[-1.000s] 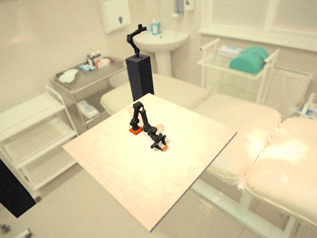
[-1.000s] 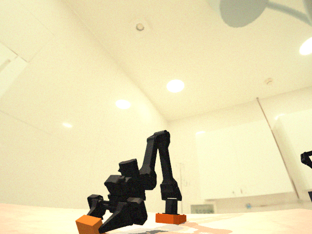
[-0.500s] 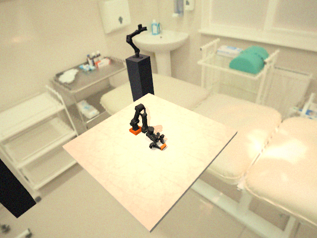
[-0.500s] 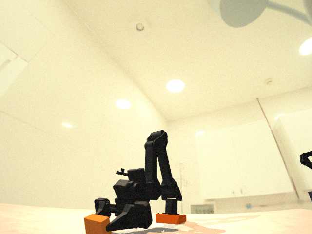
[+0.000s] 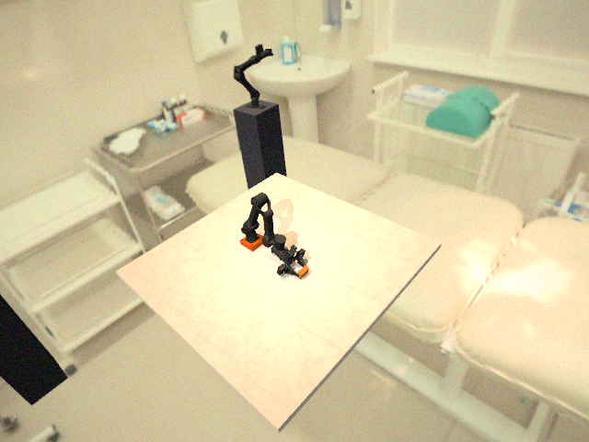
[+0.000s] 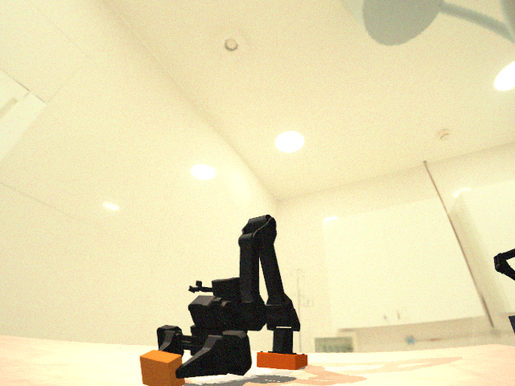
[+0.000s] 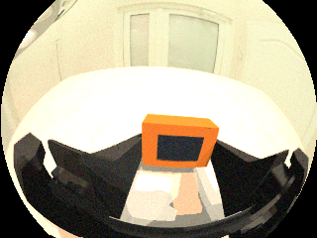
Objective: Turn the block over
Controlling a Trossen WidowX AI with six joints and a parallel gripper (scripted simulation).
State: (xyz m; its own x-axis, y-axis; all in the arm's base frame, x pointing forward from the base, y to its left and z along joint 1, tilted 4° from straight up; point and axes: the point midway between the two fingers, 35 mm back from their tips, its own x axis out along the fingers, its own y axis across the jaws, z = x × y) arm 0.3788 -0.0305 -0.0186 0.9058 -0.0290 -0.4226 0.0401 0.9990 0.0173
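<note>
The orange block is 10 mm behind my gripper tip.
</note>
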